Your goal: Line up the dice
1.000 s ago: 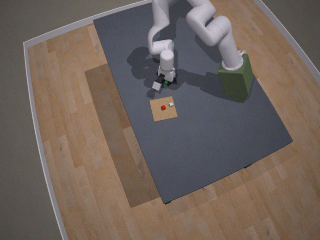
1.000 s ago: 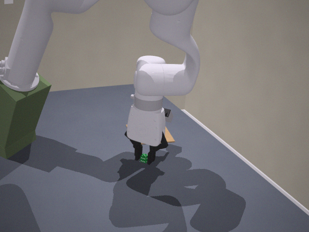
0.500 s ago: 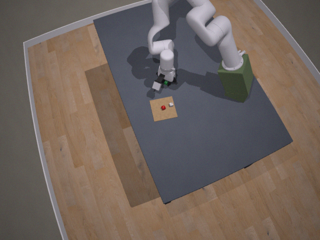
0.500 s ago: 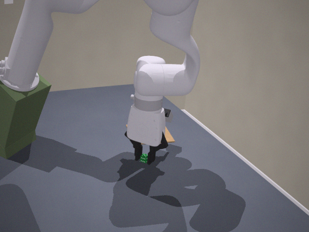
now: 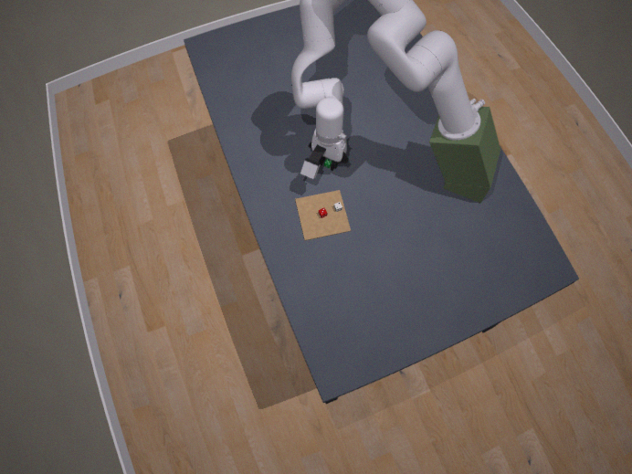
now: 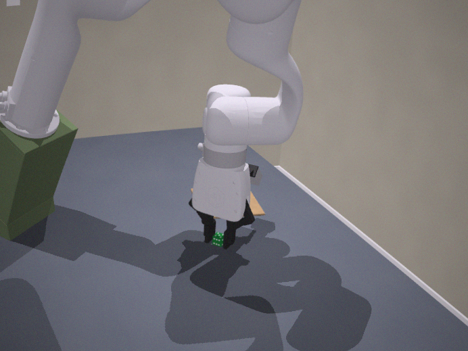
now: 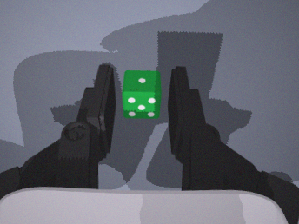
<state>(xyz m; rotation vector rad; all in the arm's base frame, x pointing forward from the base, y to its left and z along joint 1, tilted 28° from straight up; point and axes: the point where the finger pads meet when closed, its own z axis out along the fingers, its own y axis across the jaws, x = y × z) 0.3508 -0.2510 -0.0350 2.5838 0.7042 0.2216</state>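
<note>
My hand is 10 mm above the green die. Also, from my hand: mat 130 mm to the left, 120 mm ahead, 20 mm below; red die 130 mm to the left, 120 mm ahead, 10 mm below; white die 140 mm to the left, 70 mm ahead, 10 mm below.
</note>
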